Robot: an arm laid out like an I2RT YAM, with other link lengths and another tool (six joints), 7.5 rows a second.
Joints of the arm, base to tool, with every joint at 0 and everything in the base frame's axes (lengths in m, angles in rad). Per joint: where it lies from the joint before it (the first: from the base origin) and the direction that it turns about. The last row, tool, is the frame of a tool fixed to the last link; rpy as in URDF.
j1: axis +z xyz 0 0 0.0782
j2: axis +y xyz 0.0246 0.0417 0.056
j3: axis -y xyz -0.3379 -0.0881 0
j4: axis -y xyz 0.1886 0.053 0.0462
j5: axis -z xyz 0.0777 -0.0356 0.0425
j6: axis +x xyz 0.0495 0 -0.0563
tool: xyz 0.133 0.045 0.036 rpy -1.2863 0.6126 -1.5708
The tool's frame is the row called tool.
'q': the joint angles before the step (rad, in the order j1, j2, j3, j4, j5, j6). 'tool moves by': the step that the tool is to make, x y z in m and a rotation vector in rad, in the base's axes. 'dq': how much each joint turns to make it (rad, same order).
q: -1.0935 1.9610 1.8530 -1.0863 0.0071 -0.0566
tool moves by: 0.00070 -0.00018 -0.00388 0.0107 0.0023 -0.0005
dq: 0.0004 0.0087 0.0000 -0.0018 -0.0024 0.0019
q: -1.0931 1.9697 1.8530 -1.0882 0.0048 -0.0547
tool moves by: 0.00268 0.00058 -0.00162 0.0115 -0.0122 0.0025
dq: -0.0004 0.0058 0.0000 0.0012 -0.0161 0.0030
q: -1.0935 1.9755 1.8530 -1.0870 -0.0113 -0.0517
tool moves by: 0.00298 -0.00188 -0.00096 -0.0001 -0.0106 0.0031
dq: 0.0000 0.0061 0.0001 0.0110 -0.0099 0.0005
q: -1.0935 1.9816 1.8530 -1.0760 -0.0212 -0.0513
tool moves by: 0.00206 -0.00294 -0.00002 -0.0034 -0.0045 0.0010
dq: 0.0000 0.0079 0.0099 0.0032 -0.0026 -0.0001
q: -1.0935 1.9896 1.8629 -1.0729 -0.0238 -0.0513
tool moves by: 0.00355 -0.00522 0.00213 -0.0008 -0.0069 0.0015
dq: -0.0008 0.0194 0.0408 -0.0175 -0.0062 0.0000
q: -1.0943 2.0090 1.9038 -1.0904 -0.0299 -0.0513
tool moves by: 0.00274 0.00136 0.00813 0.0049 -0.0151 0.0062
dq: 0.0000 0.0031 0.0418 -0.0362 -0.0168 0.0000
